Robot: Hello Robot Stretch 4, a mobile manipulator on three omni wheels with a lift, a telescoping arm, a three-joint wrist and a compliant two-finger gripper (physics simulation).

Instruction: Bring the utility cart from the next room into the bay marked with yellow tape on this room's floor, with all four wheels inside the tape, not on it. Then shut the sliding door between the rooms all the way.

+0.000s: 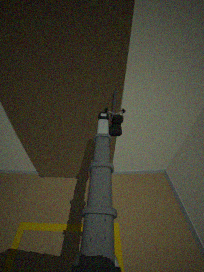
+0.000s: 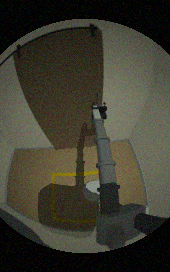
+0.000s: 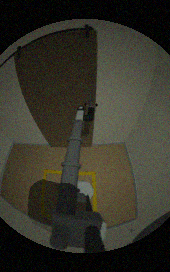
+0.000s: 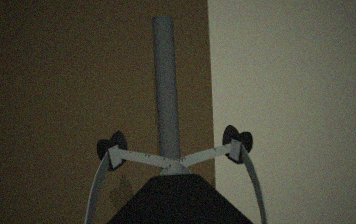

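Pixels of known places: gripper, fingertip midpoint: (image 1: 114, 109) (image 2: 98, 102) (image 3: 90, 103) (image 4: 175, 141); robot's base at its link origin: (image 2: 93, 189) (image 3: 81, 190).
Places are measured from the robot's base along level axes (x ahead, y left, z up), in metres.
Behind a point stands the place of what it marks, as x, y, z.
The brown sliding door (image 1: 60, 75) @(1.000, 0.335, 1.360) (image 2: 65, 75) @(1.004, 0.277, 1.488) (image 3: 55, 75) @(1.001, 0.319, 1.512) (image 4: 75, 75) @(1.020, 0.049, 1.210) stands against the pale wall. A grey upright bar (image 1: 115, 99) @(0.961, -0.088, 1.202) (image 4: 166, 90) @(0.960, -0.083, 1.180) shows in front of the door, close to its right edge. My gripper (image 1: 115, 110) @(0.959, -0.090, 1.119) (image 2: 99, 105) (image 3: 90, 105) @(0.959, -0.090, 1.119) (image 4: 175, 141) @(0.959, -0.090, 1.119) is open at the end of the long raised arm. Its fingers are spread to either side of the bar's line, and the bar runs down behind the finger linkage. Whether they touch is unclear. The yellow tape (image 1: 45, 227) @(0.326, 0.593, -0.027) (image 2: 53, 195) @(-0.186, 0.813, -0.032) (image 3: 95, 190) @(0.008, -0.260, -0.026) marks a rectangle on the floor, partly hidden by my arm. The utility cart does not show.
Two dark hangers (image 2: 92, 30) (image 3: 87, 31) hold the door's top at a dark rail. The pale wall (image 1: 165, 90) @(1.121, -0.546, 1.261) (image 4: 285, 100) @(1.104, -0.305, 1.153) continues right of the door and meets a side wall. Grey baseboard edges the brown floor (image 1: 150, 215) @(0.509, -0.642, -0.027). My arm's dark shadow crosses the floor and door.
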